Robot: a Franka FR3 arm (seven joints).
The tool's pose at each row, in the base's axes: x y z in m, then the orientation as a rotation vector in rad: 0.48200, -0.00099, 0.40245, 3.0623, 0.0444, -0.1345; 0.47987, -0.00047, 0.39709, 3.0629, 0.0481, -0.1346; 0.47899, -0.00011, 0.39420, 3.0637, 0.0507, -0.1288; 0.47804, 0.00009, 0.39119, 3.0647, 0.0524, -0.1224; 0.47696, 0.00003, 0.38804, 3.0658, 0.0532, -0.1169; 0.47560, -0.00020, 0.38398, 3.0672, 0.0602, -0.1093; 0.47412, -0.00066, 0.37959, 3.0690, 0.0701, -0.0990; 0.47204, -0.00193, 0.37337, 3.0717, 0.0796, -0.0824; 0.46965, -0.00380, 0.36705, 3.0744, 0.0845, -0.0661; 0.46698, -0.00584, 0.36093, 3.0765, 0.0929, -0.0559
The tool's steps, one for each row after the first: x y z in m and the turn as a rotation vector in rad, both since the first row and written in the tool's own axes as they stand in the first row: -0.00163, -0.00099, 0.00547, 0.0006, 0.0001, -0.0024; -0.00224, -0.00159, 0.00839, 0.0010, 0.0039, -0.0040; -0.00292, -0.00204, 0.01144, 0.0017, 0.0082, -0.0050; -0.00372, -0.00225, 0.01467, 0.0025, 0.0118, -0.0054; -0.00472, -0.00237, 0.01884, 0.0035, 0.0170, -0.0098; -0.00581, -0.00229, 0.02336, 0.0048, 0.0240, -0.0160; -0.00736, -0.00155, 0.02982, 0.0068, 0.0351, -0.0218; -0.00923, -0.00024, 0.03645, 0.0089, 0.0459, -0.0247; -0.01140, 0.00125, 0.04291, 0.0107, 0.0527, -0.0299
